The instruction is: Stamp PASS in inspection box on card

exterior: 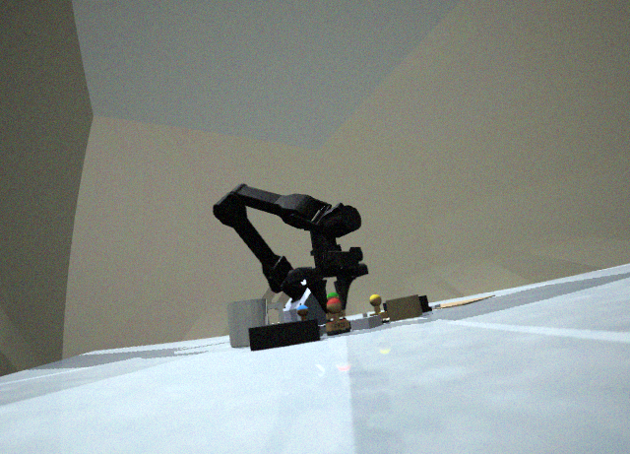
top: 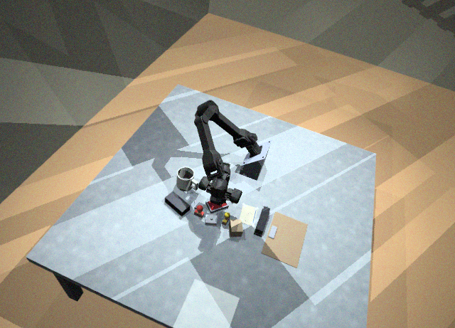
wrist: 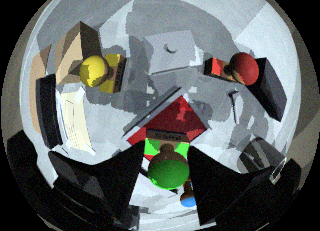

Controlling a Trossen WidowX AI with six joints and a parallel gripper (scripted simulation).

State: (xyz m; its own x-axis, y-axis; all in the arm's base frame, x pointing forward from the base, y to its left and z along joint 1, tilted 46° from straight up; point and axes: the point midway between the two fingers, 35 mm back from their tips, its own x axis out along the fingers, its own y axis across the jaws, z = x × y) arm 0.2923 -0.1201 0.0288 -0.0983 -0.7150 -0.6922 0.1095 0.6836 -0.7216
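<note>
The red ink pad is 30 mm below my gripper tip. Also, from my gripper tip: blue-knobbed stamp: 80 mm behind, 30 mm to the right, 20 mm below; green-knobbed stamp: right at my gripper tip; yellow-knobbed stamp: 70 mm ahead, 60 mm to the left, 20 mm below.
</note>
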